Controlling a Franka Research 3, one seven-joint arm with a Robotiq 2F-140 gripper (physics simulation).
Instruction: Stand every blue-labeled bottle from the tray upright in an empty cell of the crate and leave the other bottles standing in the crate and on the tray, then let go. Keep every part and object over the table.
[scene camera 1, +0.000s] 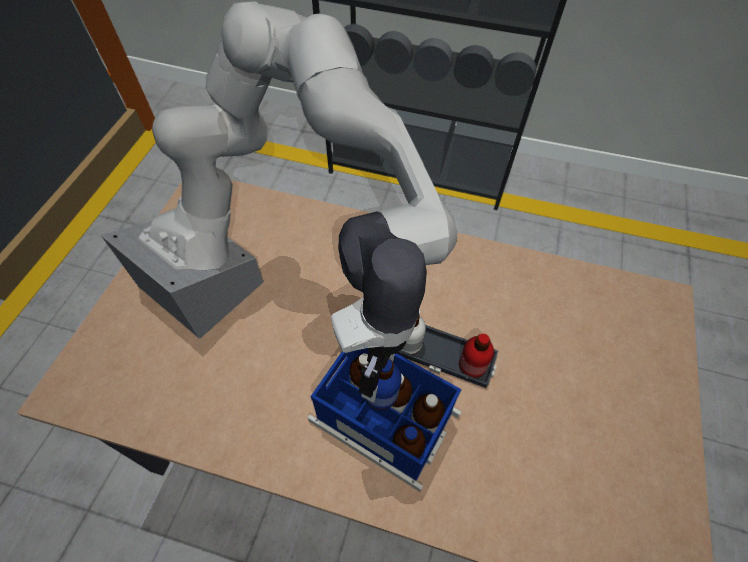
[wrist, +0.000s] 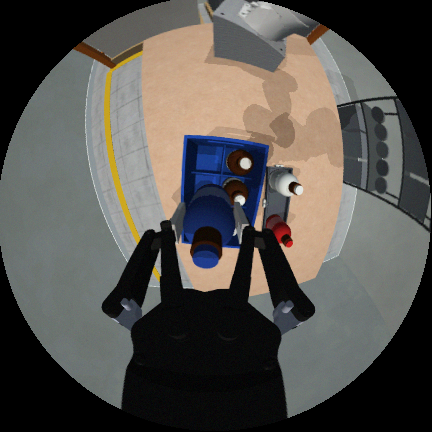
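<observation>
The gripper (scene camera 1: 379, 387) (wrist: 210, 220) is shut on the blue-labeled bottle (scene camera 1: 388, 386) (wrist: 209, 212), which has a blue cap and is held roughly upright over the middle of the blue crate (scene camera 1: 322, 412) (wrist: 184, 165). Its base and exact height over the cells are hard to tell. Brown bottles with white caps (scene camera 1: 429, 412) (wrist: 239, 161) and a brown bottle with a blue cap (scene camera 1: 408, 442) stand in the crate. Two front cells at the left look empty. On the dark tray (scene camera 1: 444, 350) (wrist: 281, 204) stand a white-labeled bottle (scene camera 1: 414, 338) (wrist: 282, 184) and a red bottle (scene camera 1: 476, 357) (wrist: 276, 228).
The tray lies close behind the crate. Pale rails (scene camera 1: 362, 454) run along the crate's foot. The grey robot base (scene camera 1: 211, 302) (wrist: 245, 42) stands at the left of the table (scene camera 1: 580, 386) in the scene view. A dark shelf rack (scene camera 1: 521, 129) stands beyond the table's far edge.
</observation>
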